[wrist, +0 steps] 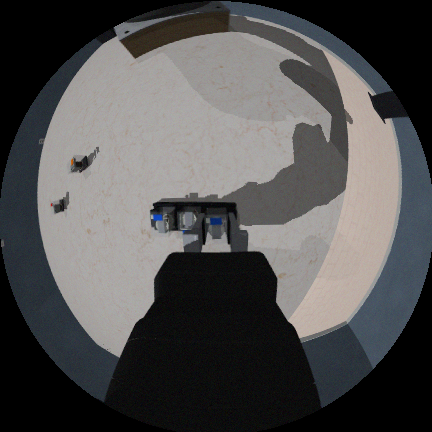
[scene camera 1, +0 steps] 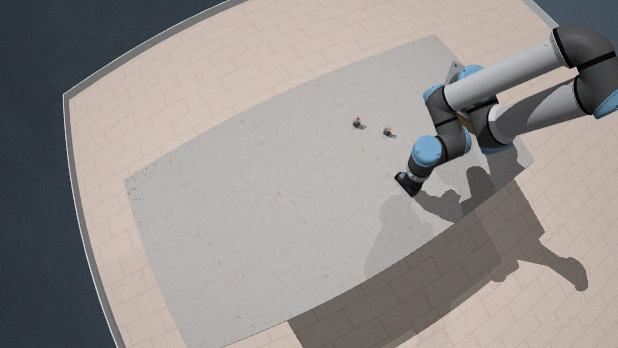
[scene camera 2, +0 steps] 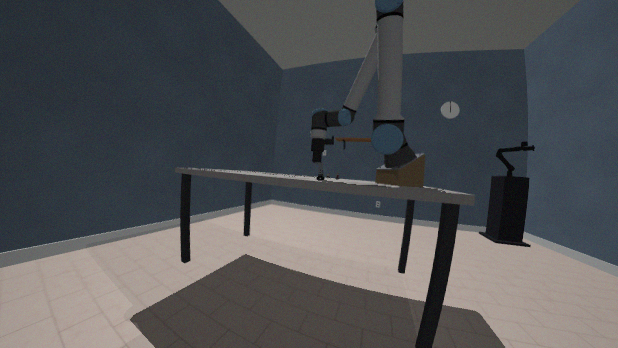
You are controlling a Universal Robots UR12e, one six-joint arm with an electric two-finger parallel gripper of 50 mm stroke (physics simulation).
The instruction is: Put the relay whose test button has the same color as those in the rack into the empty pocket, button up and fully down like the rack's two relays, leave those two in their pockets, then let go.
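Frame: origin at the arm's base, x right, y ahead, z up, level; metres.
Where they show: gripper, fingertip midpoint: (wrist: 216, 222) (scene camera 2: 320, 174); arm's base at its link origin: (scene camera 2: 400, 161).
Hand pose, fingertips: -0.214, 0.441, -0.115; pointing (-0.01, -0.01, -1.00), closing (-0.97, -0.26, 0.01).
Observation:
Things, the pixels of their top centre, and the offset from my fingertips, as dx, dy, dz. Level surfaces: height alone.
- black rack at its top centre: (wrist: 190, 219) (scene camera 2: 320, 175) +0.029, +0.006, -0.009
- left relay at its top centre: (wrist: 157, 224) +0.060, +0.013, +0.017
- middle relay at its top centre: (wrist: 186, 225) +0.029, +0.006, +0.017
- third blue-button relay at its top centre: (wrist: 215, 229) +0.001, -0.002, +0.032
- relay with an orange button, top centre: (wrist: 69, 163) (scene camera 1: 387, 128) +0.257, -0.038, +0.012
- relay with a red button, top centre: (wrist: 51, 208) (scene camera 1: 356, 119) +0.346, +0.056, +0.012
- table at its surface level: dz -0.031
The black rack (scene camera 1: 412, 191) (scene camera 2: 320, 178) (wrist: 195, 203) stands on the table under the arm. In the wrist view, the left relay (wrist: 162, 225) with a blue button sits in the rack's left pocket. The middle relay (wrist: 189, 219) sits beside it; blue shows at its lower edge, partly hidden by a finger. My gripper (wrist: 216, 222) (scene camera 2: 321, 170) is shut on a third blue-button relay (wrist: 216, 229), button up, at the rack's right-end pocket. The fingers hide its sides, and I cannot tell whether it is fully down.
A relay with an orange button (scene camera 1: 387, 132) (wrist: 79, 164) and a relay with a red button (scene camera 1: 356, 123) (wrist: 59, 206) stand apart on the table (scene camera 1: 250, 200). The arm's wooden base block (scene camera 2: 400, 176) (wrist: 180, 35) stands on the table beyond the rack.

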